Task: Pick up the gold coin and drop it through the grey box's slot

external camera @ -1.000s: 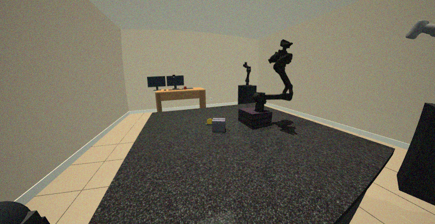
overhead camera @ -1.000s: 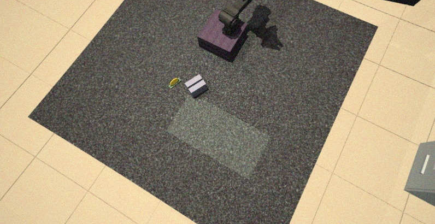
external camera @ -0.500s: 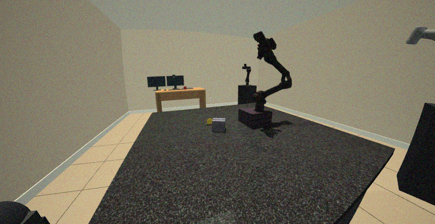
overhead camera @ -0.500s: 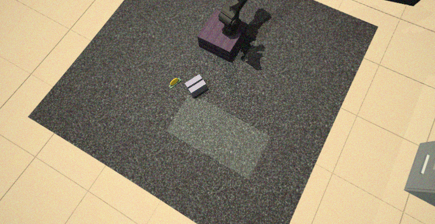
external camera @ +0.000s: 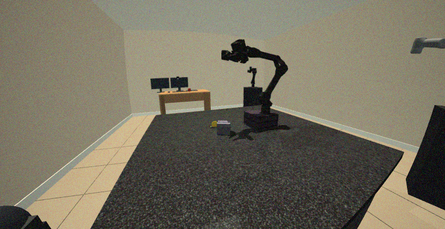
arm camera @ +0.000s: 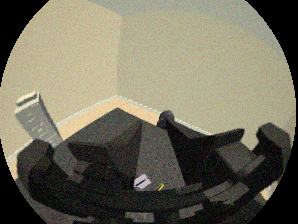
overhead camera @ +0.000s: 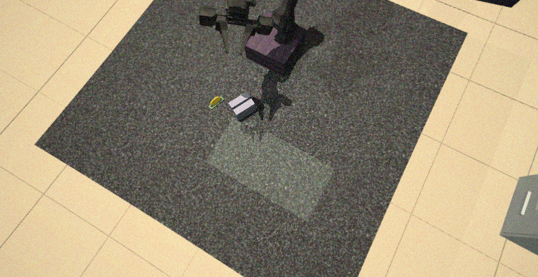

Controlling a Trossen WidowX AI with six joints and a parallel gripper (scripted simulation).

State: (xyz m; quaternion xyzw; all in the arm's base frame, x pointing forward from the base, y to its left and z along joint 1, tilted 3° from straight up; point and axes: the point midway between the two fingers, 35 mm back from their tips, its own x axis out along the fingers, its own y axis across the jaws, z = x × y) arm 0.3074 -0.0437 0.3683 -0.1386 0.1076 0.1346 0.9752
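My gripper tip is 15 cm to the left of the gold coin and 45 cm above it.
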